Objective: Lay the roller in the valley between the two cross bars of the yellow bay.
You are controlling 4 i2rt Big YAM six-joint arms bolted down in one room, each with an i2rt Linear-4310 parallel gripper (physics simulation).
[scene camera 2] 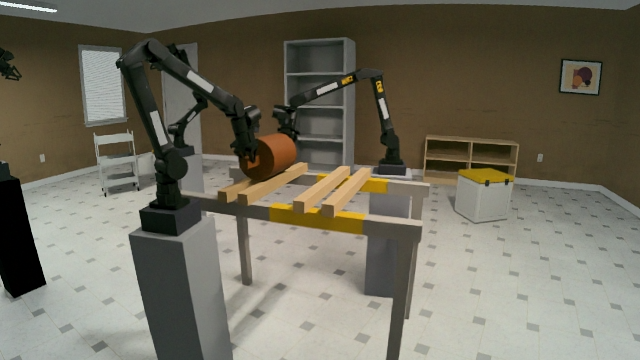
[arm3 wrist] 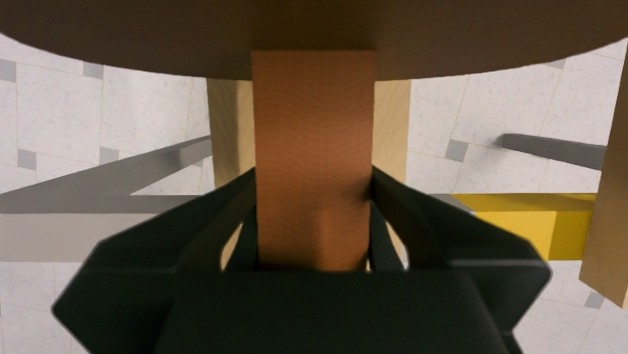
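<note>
The roller (arm3 wrist: 150,40) (scene camera 2: 276,155) is a thick orange-brown cylinder over the left pair of pale wooden bars, left of the yellow bay; whether it touches them is unclear. My arm3 gripper (arm3 wrist: 314,200) is shut on the flat orange end tab of the roller. The yellow bay's rail (arm3 wrist: 570,235) (scene camera 2: 300,217) carries two cross bars, a left one (scene camera 2: 322,189) and a right one (scene camera 2: 347,192). In the scene view, the front-left arm's gripper (scene camera 2: 249,154) is at the roller's near end; the back-right arm's fingertips are hidden behind its far end.
Pale wood (arm3 wrist: 392,120) shows beneath the tab. Another wooden bar (arm3 wrist: 607,175) stands at the right of the wrist view. A back-left arm (scene camera 2: 187,120) stands behind the front-left one. Part of another arm (scene camera 2: 9,67) shows at the left edge. Grey rails (scene camera 2: 395,229) extend beyond the yellow.
</note>
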